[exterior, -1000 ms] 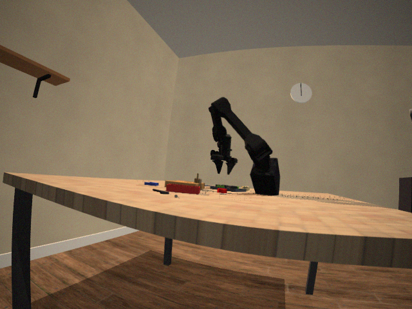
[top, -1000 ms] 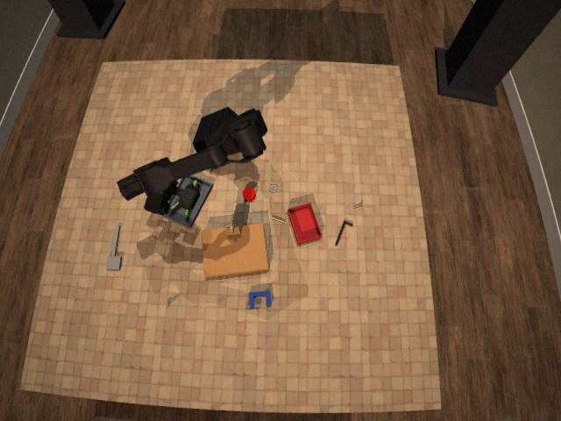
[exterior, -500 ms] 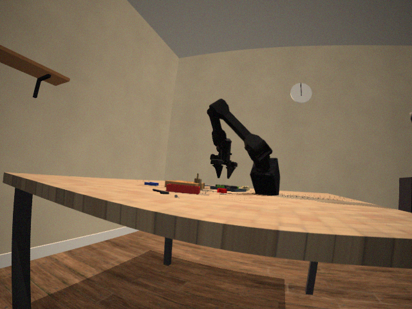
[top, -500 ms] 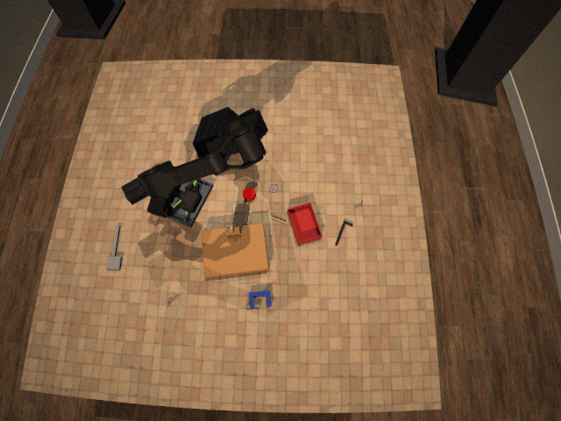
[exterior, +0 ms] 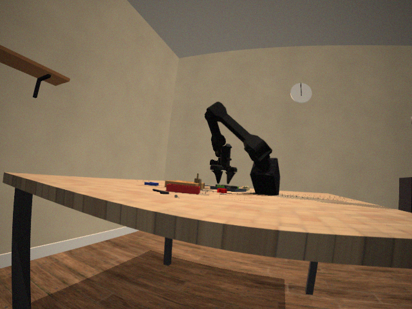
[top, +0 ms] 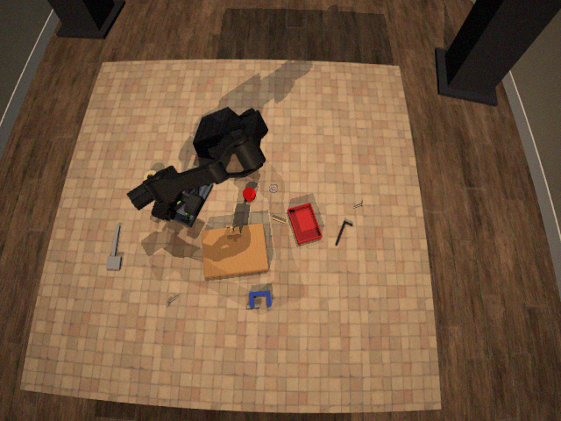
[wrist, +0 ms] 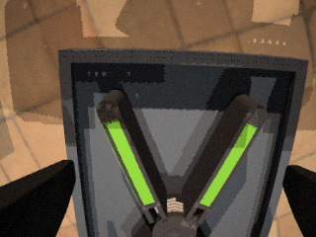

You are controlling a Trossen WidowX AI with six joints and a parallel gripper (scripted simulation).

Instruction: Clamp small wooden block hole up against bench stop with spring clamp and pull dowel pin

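Right now the grey tray is 6 cm below my hand, 4 cm behind it and 1 cm to the left of it. From my hand the other things lie so: dowel pin (19 cm to the left, 6 cm ahead, 1 cm below); small wooden block (19 cm to the left, 6 cm ahead, 3 cm below); red knob (21 cm to the left, 9 cm behind, 6 cm below).
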